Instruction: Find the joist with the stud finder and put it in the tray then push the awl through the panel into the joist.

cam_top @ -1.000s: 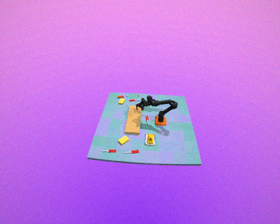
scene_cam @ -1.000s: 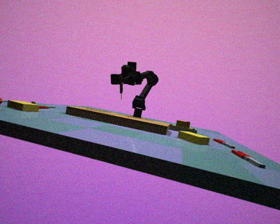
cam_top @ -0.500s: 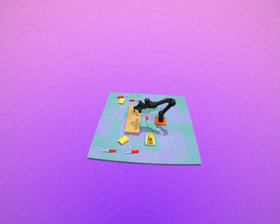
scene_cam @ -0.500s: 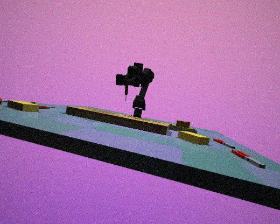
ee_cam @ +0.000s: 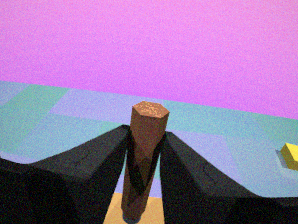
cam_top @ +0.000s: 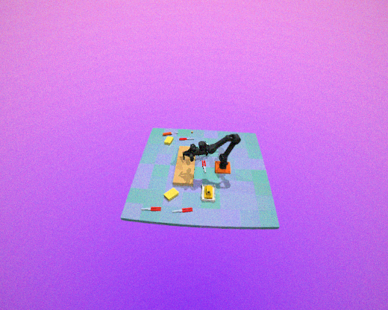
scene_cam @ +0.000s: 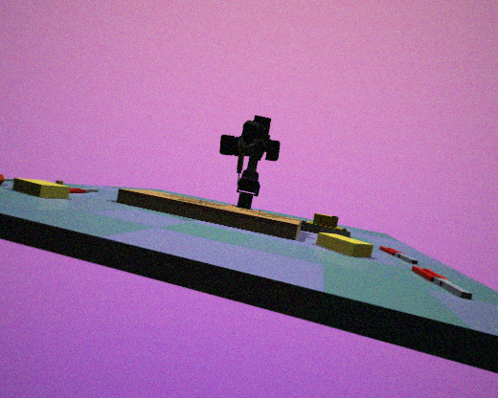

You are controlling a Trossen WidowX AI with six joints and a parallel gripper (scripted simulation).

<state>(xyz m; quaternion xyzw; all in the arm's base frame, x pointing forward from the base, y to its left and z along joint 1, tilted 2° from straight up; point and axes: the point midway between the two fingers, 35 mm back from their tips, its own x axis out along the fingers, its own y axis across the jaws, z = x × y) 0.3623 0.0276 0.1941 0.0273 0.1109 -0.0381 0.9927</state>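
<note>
The awl lies 50 mm below my gripper tip and 10 mm behind it. From my gripper tip the other things lie so: yellow stud finder: 300 mm to the left, 230 mm behind, 170 mm below; white tray: 290 mm to the left, 230 mm behind, 200 mm below.
</note>
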